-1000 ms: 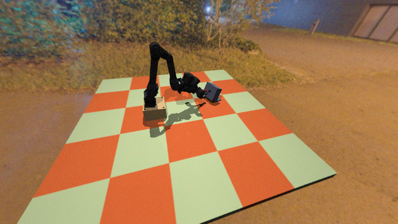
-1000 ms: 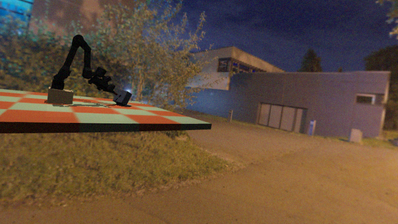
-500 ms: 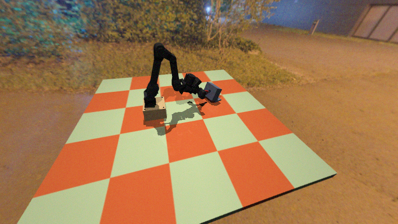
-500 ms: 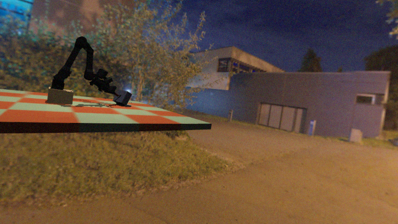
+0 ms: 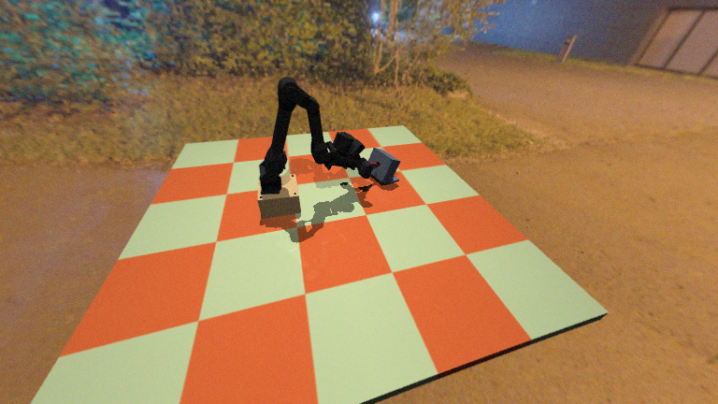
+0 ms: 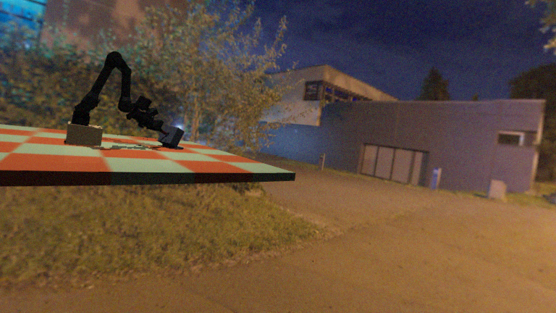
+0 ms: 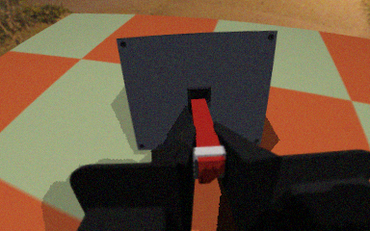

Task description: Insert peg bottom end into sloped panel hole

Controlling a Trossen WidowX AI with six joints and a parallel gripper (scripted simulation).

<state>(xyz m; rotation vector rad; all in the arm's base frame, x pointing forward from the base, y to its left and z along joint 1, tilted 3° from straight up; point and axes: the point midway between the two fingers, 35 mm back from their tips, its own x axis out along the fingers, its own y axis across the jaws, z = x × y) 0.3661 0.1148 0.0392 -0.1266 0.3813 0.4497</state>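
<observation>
Now: gripper tip 10 mm past the peg, 10 mm to the left of it and 10 mm below it. From my gripper tip the other things lie so: dark sloped panel: 60 mm ahead, 30 mm to the left, 30 mm below.
</observation>
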